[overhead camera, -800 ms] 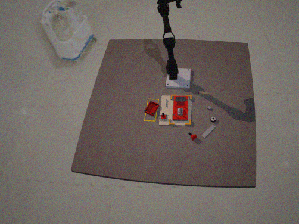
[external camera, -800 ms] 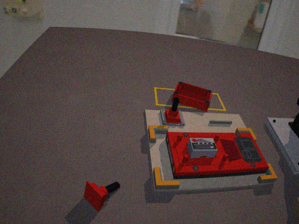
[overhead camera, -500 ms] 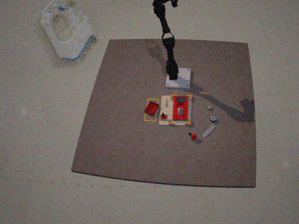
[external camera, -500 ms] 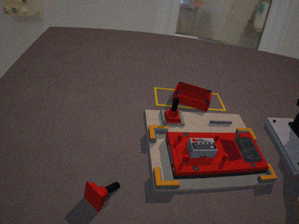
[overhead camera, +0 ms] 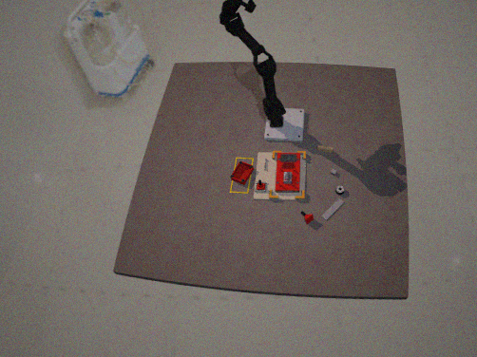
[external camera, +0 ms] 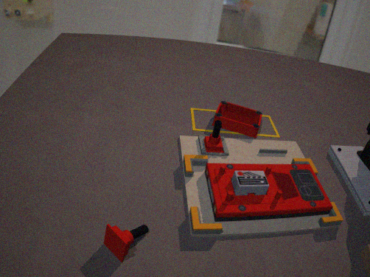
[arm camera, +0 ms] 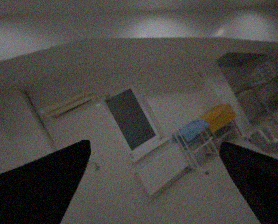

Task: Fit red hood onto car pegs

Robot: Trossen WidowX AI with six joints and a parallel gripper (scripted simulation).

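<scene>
The red hood lies 69 cm ahead of my gripper tip, 5 cm to the right of it and 56 cm below it. From my gripper tip the other things lie so: jig: 71 cm ahead, 14 cm to the left, 56 cm below; wooden block: 57 cm ahead, 34 cm to the left, 56 cm below; grey engine block: 74 cm ahead, 17 cm to the left, 54 cm below.
</scene>
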